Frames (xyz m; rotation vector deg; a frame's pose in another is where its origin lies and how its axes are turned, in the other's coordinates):
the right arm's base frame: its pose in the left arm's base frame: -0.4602 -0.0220 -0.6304 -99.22 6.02 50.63
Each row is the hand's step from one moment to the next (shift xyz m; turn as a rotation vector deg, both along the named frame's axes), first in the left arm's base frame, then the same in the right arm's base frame.
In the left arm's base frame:
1: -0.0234 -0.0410 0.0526 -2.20 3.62 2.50
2: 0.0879 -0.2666 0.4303 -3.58 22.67 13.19
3: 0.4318 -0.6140 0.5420 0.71 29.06 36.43
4: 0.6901 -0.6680 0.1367 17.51 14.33 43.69
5: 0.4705 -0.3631 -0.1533 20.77 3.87 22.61
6: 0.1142 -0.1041 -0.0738 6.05 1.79 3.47
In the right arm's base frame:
1: -0.0630 -0.0154 -0.0281 -1.79 -2.23 4.01
2: -0.2914 -0.2875 -0.3105 -2.42 -16.96 20.18
3: -0.2368 -0.4177 -0.7916 -11.07 -39.82 21.53
4: 0.1725 -0.2024 -0.9330 -8.69 -48.43 -0.20
5: 0.2990 0.0241 -0.5355 2.60 -29.48 -9.03
6: 0.0889 0.0407 -0.1406 2.87 -6.36 -1.79

